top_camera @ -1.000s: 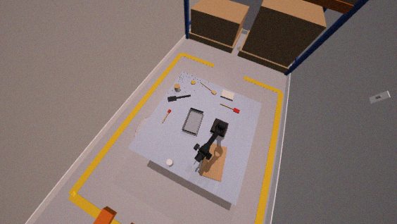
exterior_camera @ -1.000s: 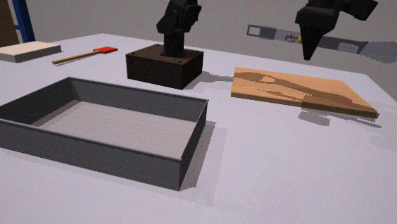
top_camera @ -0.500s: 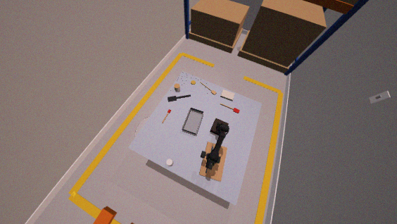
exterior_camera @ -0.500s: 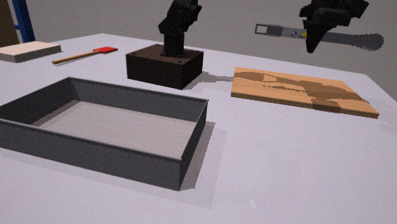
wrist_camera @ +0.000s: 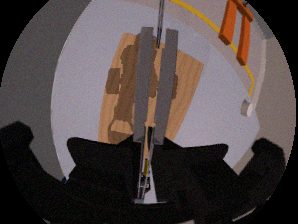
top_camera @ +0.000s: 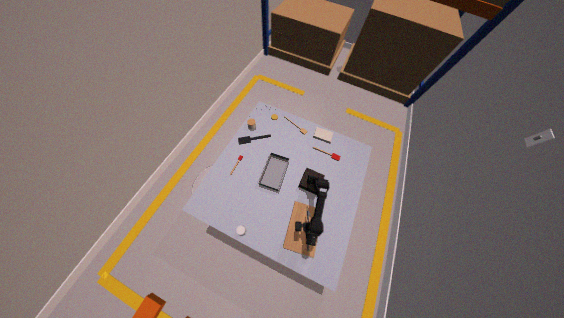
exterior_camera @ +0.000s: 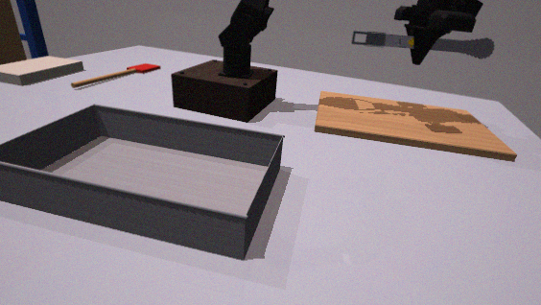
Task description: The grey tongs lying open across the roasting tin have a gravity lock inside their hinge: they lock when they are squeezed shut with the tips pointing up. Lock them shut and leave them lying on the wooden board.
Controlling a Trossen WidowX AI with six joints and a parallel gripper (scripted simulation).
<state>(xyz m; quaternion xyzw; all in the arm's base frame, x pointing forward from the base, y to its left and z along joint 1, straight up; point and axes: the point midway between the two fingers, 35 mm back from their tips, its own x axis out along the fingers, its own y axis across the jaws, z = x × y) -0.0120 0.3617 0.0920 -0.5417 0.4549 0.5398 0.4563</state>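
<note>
Right now my gripper tip is 12 cm above the wooden board. From my gripper tip the other things lie so: grey roasting tin: 39 cm to the right, 34 cm ahead, 10 cm below; then white disc: 46 cm ahead, 13 cm to the left, 11 cm below; then yellow lock piece: 4 cm above, 2 cm to the right.
</note>
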